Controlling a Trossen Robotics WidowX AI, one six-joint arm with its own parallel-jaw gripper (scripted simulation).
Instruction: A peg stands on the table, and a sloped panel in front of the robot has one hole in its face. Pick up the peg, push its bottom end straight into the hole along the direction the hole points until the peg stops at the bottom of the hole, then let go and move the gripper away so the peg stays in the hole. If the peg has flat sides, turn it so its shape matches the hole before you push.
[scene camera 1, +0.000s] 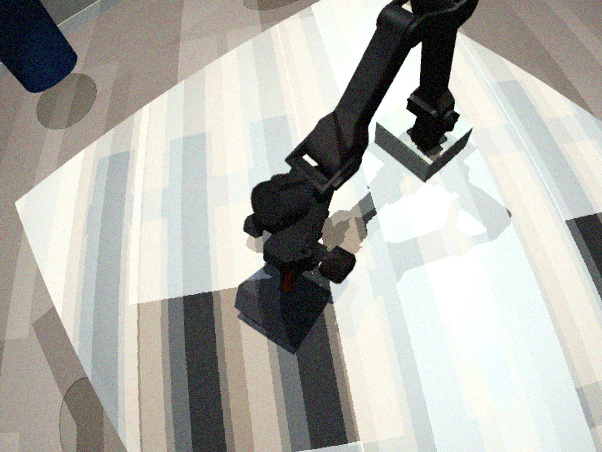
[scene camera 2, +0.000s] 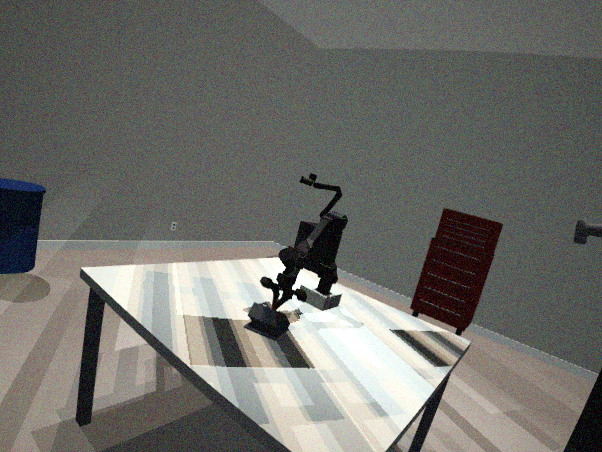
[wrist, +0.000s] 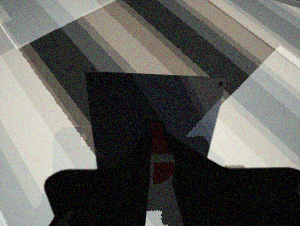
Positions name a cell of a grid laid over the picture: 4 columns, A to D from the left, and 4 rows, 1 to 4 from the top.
my gripper: scene camera 1 B3; scene camera 2 B3; wrist C3
